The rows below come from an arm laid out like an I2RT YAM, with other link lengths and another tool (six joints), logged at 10 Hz.
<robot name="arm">
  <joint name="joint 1" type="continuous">
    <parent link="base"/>
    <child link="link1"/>
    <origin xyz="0 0 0.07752"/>
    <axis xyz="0 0 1"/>
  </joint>
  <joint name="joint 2" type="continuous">
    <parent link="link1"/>
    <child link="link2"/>
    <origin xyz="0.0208 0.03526 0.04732"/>
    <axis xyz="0 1 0"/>
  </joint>
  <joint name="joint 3" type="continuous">
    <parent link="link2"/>
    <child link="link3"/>
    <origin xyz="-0.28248 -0.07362 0"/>
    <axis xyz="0 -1 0"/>
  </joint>
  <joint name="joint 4" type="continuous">
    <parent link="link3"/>
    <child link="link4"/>
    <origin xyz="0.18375 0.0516 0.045"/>
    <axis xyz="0 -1 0"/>
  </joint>
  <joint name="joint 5" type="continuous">
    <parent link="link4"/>
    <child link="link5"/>
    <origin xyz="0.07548 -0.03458 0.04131"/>
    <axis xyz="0 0 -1"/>
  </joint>
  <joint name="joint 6" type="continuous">
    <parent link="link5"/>
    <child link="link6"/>
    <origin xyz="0.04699 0 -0.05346"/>
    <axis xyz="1 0 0"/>
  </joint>
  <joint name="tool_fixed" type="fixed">
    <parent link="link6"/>
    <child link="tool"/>
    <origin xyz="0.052 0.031 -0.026" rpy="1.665 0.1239 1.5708"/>
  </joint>
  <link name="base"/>
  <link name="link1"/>
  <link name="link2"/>
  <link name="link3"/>
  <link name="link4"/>
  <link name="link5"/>
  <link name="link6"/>
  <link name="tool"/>
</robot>
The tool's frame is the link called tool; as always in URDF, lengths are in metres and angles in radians. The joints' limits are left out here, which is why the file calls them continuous.
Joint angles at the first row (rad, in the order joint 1, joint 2, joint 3, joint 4, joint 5, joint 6):
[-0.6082 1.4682 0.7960 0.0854 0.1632 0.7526]
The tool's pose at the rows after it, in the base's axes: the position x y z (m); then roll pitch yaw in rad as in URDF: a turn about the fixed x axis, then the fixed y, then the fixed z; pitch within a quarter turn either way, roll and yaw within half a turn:
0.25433 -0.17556 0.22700 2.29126 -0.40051 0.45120
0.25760 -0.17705 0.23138 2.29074 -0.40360 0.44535
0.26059 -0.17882 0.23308 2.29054 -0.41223 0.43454
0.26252 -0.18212 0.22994 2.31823 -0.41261 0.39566
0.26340 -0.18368 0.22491 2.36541 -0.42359 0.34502
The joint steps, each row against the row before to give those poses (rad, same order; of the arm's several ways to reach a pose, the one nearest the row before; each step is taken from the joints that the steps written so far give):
[0.0112 -0.0125 0.0399 -0.0499 0.0447 -0.0115]
[0.0045 0.0060 0.0284 -0.0221 0.0075 0.0080]
[0.0034 0.0091 0.0137 -0.0031 0.0078 0.0143]
[0.0000 0.0206 0.0179 -0.0249 0.0152 0.0279]
[0.0000 0.0194 0.0126 -0.0335 0.0056 0.0472]

